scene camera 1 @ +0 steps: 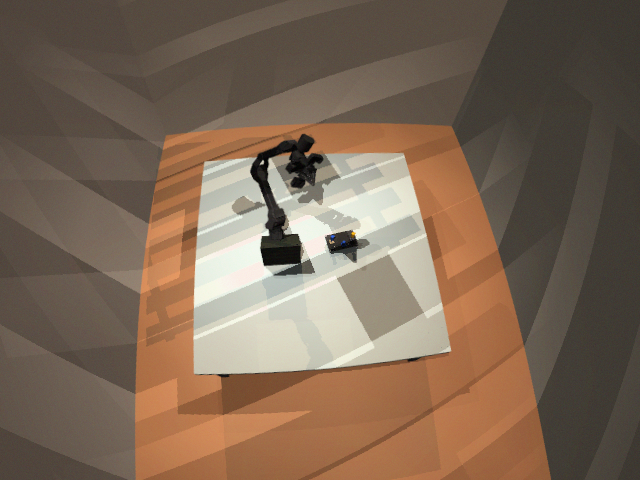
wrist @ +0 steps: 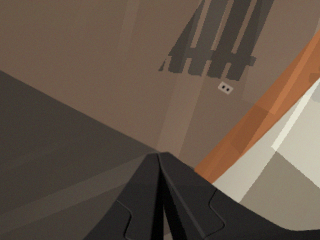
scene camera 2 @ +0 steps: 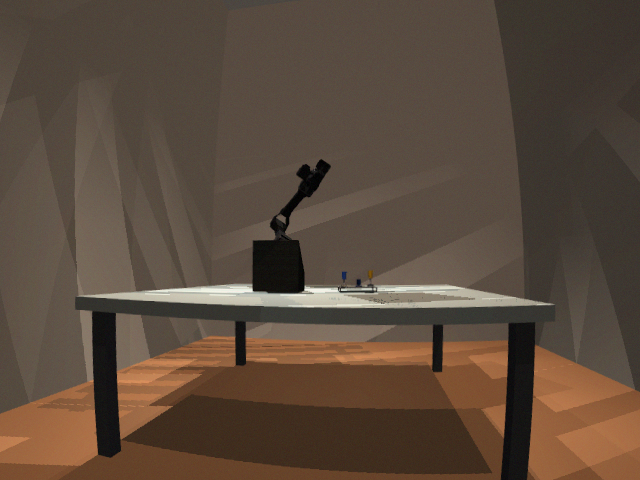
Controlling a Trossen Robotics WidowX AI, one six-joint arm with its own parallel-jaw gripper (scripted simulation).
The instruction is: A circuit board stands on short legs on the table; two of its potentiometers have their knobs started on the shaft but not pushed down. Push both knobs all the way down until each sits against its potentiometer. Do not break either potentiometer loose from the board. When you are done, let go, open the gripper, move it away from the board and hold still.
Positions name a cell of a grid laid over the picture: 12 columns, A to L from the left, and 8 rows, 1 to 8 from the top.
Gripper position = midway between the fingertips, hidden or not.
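Shut and holding nothing, the gripper (scene camera 1: F4) is visible to the scene camera. The wrist view shows the gripper (wrist: F6) as well.
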